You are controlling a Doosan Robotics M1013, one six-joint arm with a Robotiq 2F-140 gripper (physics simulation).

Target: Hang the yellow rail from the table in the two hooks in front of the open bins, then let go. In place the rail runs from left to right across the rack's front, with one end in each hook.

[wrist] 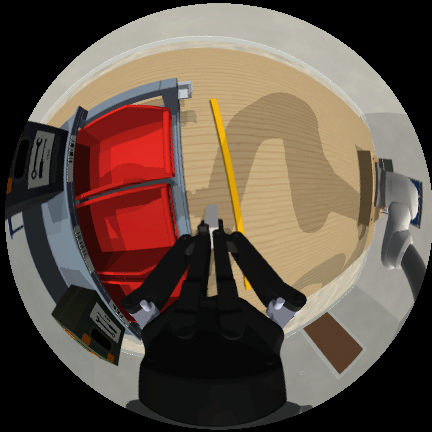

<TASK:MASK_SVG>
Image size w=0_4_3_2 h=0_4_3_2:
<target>gripper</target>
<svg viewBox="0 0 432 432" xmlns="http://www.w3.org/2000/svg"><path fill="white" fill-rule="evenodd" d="M206 204L205 217L197 225L197 234L194 236L186 233L180 235L141 285L122 298L121 306L133 316L142 328L141 340L144 345L144 356L139 365L138 399L153 412L174 421L199 426L230 426L265 417L276 411L286 402L285 380L280 359L280 347L284 338L282 328L305 304L306 296L286 284L240 231L233 231L230 234L223 231L222 219L218 218L217 204ZM189 265L186 279L181 284L178 299L159 313L159 310L164 306ZM228 252L230 252L259 300L266 307L268 317L248 301L238 297ZM213 247L217 294L206 296L211 247Z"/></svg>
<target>yellow rail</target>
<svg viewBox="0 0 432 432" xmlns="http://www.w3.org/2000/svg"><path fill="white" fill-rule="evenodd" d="M243 275L245 289L248 290L250 289L250 284ZM210 98L209 102L222 153L236 231L240 231L244 235L227 140L216 98Z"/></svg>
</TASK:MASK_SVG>
